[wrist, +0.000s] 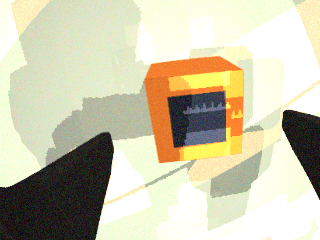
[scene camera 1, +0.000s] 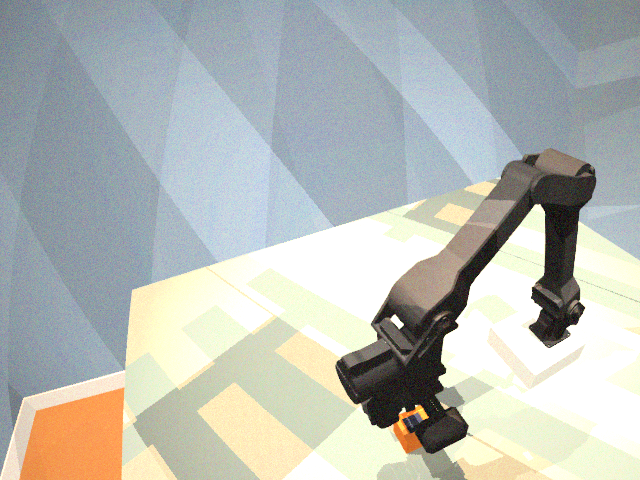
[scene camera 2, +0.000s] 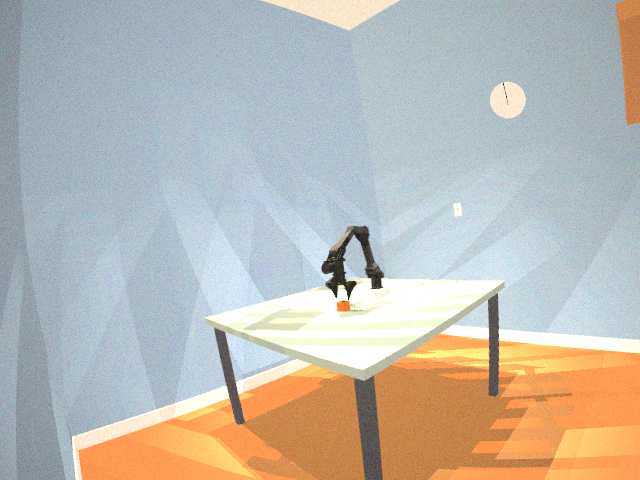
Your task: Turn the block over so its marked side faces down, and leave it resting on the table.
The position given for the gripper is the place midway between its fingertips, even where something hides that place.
Note:
The gripper (scene camera 1: 414,419) is open, holding nothing. Further things: an orange block (scene camera 1: 404,429).
The gripper is seen too in the wrist view (wrist: 201,129).

